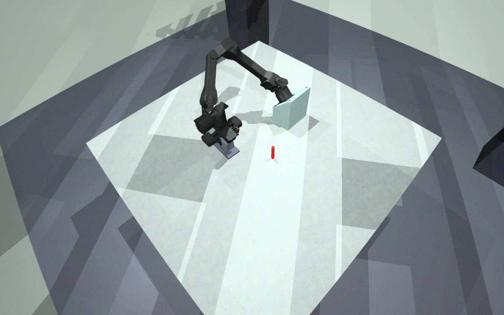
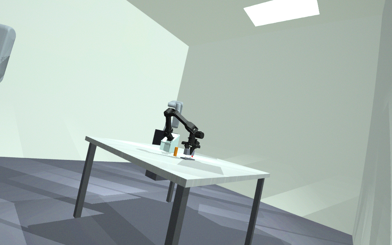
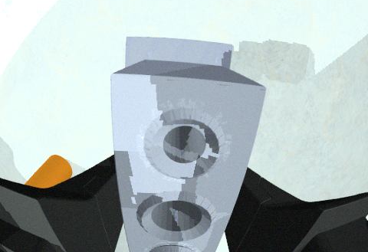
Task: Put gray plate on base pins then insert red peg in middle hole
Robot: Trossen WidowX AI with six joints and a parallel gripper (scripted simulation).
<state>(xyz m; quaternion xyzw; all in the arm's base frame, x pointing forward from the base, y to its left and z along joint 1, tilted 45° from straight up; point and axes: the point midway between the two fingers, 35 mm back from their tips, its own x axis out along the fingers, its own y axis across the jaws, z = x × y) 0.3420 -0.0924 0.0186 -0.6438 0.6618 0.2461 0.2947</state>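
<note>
Now: the dark base 40 mm below my gripper tip. Round my gripper tip: orange cylinder 120 mm behind, 50 mm to the right; then gray plate 30 mm above; then red peg 110 mm behind, 200 mm to the left.
</note>
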